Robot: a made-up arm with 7 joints. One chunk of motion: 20 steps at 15 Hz.
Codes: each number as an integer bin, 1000 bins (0 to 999) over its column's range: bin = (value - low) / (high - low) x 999, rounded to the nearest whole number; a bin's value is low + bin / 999 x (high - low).
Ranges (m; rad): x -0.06..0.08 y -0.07..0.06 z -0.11..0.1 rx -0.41..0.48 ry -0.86..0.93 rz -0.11..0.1
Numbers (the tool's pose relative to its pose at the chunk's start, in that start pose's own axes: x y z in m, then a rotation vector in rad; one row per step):
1: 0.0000 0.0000 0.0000 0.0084 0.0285 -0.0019
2: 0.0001 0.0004 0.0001 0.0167 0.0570 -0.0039
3: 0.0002 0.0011 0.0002 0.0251 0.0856 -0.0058
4: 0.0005 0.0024 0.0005 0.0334 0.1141 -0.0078
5: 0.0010 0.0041 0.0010 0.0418 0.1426 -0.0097
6: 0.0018 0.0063 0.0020 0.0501 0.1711 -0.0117
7: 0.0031 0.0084 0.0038 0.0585 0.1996 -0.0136
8: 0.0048 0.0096 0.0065 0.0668 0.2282 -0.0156
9: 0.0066 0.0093 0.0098 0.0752 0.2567 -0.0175
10: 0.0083 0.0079 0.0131 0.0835 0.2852 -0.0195
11: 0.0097 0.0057 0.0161 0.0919 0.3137 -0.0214
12: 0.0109 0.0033 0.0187 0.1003 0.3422 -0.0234
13: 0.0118 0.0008 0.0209 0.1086 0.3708 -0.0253
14: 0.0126 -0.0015 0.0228 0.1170 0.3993 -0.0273
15: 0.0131 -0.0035 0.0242 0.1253 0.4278 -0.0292
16: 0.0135 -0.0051 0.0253 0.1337 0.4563 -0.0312
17: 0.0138 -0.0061 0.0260 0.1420 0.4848 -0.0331
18: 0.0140 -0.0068 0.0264 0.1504 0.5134 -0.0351
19: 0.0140 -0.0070 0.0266 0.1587 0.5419 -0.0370
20: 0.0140 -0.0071 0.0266 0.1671 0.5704 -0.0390
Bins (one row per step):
1: 428 538 523 470 496 514
2: 429 541 524 479 512 505
3: 430 546 524 488 528 496
4: 432 556 526 498 544 486
5: 435 569 528 507 560 477
6: 441 586 533 516 575 468
7: 450 602 541 526 591 459
8: 462 612 554 535 607 449
9: 475 609 570 545 623 440
10: 487 599 586 554 639 431
11: 497 582 600 563 655 421
12: 506 563 612 573 671 412
13: 512 544 623 582 687 403
14: 518 526 632 592 703 393
15: 522 511 638 601 719 384
16: 524 499 644 610 735 375
17: 527 491 647 620 751 366
18: 528 486 649 629 766 356
19: 528 484 650 638 782 347
20: 528 483 650 648 798 338

